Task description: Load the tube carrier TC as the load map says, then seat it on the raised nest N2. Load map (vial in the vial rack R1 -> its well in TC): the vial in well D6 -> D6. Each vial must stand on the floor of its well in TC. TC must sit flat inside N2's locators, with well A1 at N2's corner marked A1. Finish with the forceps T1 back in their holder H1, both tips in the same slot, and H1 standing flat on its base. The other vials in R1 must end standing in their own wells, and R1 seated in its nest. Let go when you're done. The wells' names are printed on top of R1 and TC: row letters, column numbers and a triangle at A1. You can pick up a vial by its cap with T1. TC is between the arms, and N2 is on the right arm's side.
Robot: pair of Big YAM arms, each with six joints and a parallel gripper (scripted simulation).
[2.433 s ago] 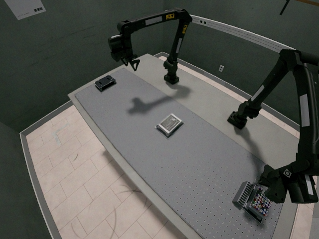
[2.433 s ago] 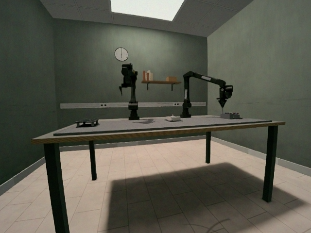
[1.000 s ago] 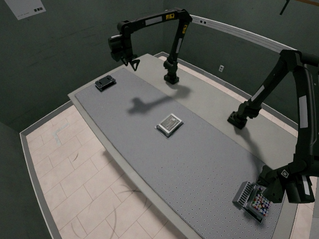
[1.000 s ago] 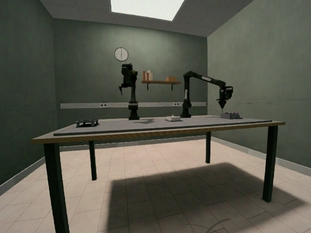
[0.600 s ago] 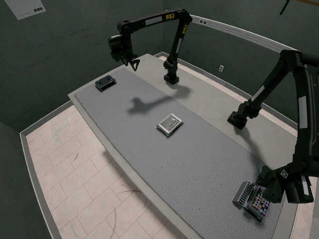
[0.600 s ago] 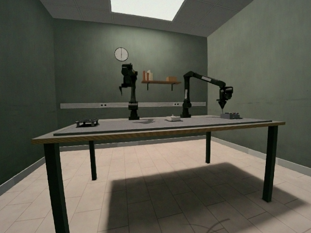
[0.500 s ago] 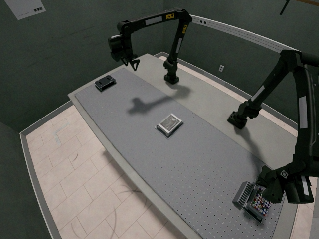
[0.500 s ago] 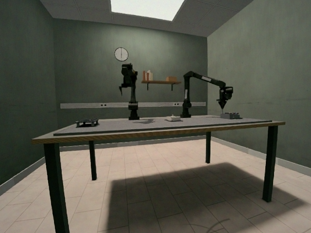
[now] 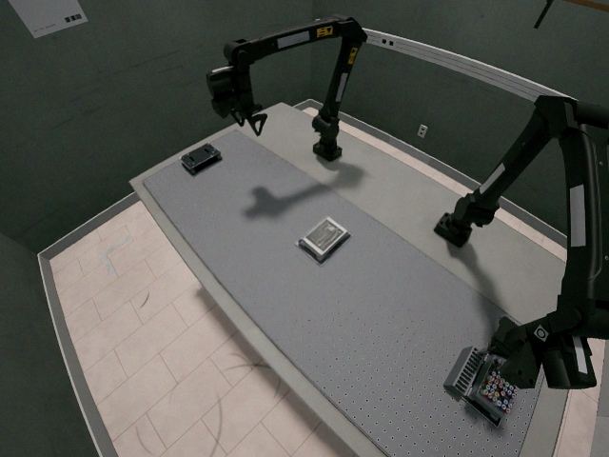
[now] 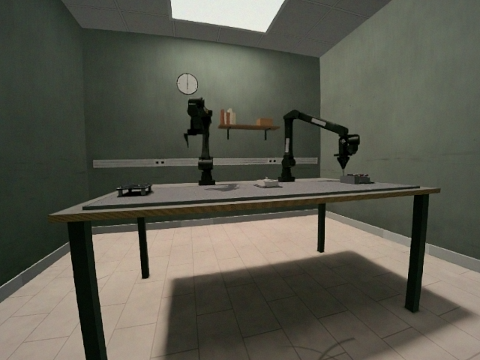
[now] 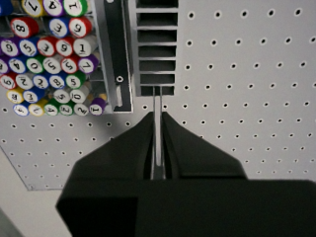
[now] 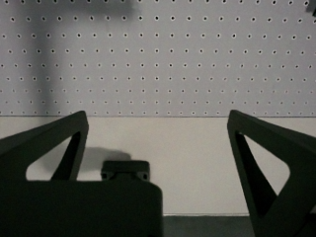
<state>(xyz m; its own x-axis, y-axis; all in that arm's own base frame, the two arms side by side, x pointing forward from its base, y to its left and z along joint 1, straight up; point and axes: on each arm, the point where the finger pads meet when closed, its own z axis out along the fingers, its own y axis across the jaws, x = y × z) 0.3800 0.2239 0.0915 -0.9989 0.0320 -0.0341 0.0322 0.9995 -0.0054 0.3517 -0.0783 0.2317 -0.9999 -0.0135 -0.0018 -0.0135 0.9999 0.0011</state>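
My right gripper is now 30 mm short of the tube carrier, 400 mm to the right of it and 220 mm above it. From my right hand the other things lie so: slotted holder (70 mm ahead, 960 mm to the left, 220 mm below); then black nest (120 mm ahead, 300 mm to the right, 200 mm below).
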